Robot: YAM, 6 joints.
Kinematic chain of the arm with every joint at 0, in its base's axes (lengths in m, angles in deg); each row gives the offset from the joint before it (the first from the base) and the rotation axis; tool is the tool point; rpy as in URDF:
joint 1: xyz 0 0 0.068 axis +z
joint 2: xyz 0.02 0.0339 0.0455 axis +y
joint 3: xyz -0.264 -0.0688 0 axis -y
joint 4: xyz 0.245 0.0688 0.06 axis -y
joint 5: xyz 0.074 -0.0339 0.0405 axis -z
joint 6: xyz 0.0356 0 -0.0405 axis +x
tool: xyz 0 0 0 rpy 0 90 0
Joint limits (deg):
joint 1: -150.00..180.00
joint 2: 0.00..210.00
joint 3: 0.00..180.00
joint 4: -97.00..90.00
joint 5: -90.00..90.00
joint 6: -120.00..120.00
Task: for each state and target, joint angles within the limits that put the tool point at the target. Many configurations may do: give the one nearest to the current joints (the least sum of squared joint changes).
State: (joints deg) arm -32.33 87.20 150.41 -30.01 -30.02 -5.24
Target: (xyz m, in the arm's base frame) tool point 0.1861 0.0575 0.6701
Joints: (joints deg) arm 11.03 91.88 150.47 -27.98 -35.84 -5.24
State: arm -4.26 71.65 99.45 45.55 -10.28 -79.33
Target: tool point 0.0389 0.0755 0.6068
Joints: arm 49.83 56.43 85.69 47.21 -32.20 -79.33
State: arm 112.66 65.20 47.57 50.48 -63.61 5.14
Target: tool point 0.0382 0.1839 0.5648
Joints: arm 69.58 68.58 82.86 51.32 -52.85 5.14
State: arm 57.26 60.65 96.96 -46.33 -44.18 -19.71
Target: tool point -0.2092 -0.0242 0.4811
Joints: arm 14.23 15.20 103.94 -55.86 -51.81 -19.71
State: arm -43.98 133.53 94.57 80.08 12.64 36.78
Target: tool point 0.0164 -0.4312 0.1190
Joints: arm -86.38 131.42 59.02 84.66 17.80 36.78
